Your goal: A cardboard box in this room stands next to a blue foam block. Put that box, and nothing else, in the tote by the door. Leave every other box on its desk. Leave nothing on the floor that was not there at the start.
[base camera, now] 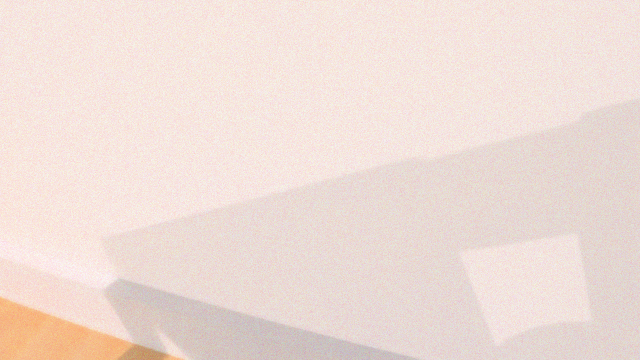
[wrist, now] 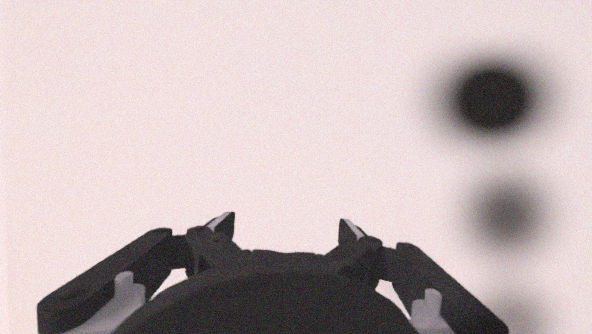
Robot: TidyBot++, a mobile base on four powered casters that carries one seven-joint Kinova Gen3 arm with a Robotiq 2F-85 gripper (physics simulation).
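Places are measured from the arm's base along level axes (x left, y down, z back), in centimetres.
Pixels of known places: gripper, between the fingertips: (wrist: pixel 286 226).
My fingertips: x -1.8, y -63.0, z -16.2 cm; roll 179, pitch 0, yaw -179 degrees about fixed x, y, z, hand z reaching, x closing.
Observation:
Behind a point stands the place of what it marks.
My gripper (wrist: pixel 286 226) @(x -1.8, y -63.0, z -16.2 cm) is open, with its two dark fingers wide apart at the bottom of the wrist view and a pale wall surface behind them. Nothing is between the fingers. The cardboard box, the blue foam block, the tote, the door and the desks do not show in either view.
A pale wall (base camera: pixel 250 100) @(x 2.1, y 13.3, z -23.8 cm) (wrist: pixel 250 100) @(x 3.8, y -74.9, z -24.3 cm) fills most of both views, with a grey shadow across it in the base camera view. A baseboard (base camera: pixel 60 300) @(x 20.7, y 35.3, z -28.3 cm) and a corner of wooden floor (base camera: pixel 40 330) @(x 24.2, y 39.6, z -27.7 cm) show at the lower left. Dark blurred spots cover the right of the wrist view.

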